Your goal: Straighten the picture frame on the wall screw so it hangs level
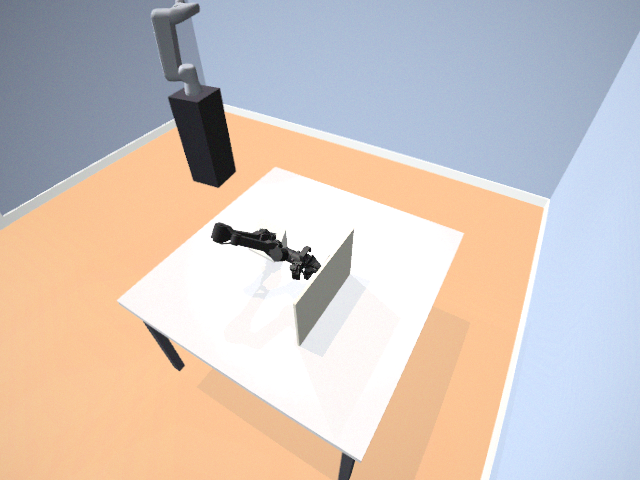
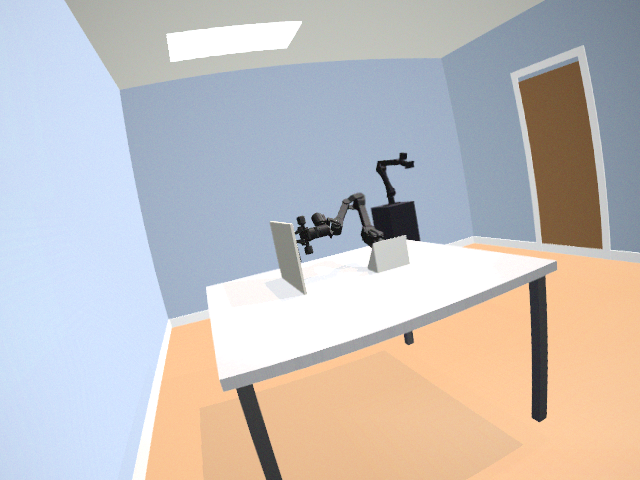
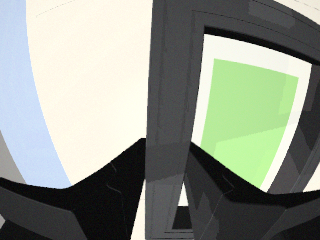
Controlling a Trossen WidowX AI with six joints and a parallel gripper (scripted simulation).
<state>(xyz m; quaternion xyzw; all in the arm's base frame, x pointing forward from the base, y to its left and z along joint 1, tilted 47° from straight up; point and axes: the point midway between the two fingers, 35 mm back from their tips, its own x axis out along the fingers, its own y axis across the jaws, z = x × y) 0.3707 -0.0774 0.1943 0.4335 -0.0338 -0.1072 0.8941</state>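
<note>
Now: the picture frame 1 cm to the left of my gripper tip and 5 cm below it. From my gripper tip the other things lie so: cream wall panel 1 cm ahead, 2 cm to the right, 7 cm below.
</note>
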